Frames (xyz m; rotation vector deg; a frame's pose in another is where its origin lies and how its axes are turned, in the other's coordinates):
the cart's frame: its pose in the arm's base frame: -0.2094 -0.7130 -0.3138 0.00 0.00 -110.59
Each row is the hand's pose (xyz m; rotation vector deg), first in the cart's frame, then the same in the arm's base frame.
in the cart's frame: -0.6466 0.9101 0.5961 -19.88 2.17 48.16
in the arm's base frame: 0.8700 -0.4278 0.2823 -9.72 17.91 -61.34
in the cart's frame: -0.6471 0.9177 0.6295 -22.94 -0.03 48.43
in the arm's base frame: 0.8772 -0.4300 0.3157 -13.32 19.18 -60.72
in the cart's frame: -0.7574 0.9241 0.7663 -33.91 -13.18 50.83
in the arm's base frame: 0.9220 -0.3290 0.4525 -30.37 20.53 -56.16
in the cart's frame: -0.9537 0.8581 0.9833 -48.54 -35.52 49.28
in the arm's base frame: 0.9293 -0.1220 0.6695 -57.01 19.74 -51.38
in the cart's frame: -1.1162 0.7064 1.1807 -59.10 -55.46 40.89
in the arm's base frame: 0.8444 0.0835 0.8669 -80.46 17.27 -51.11
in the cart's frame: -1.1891 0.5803 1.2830 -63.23 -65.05 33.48
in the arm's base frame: 0.7520 0.1961 0.9692 -92.18 15.40 -53.20
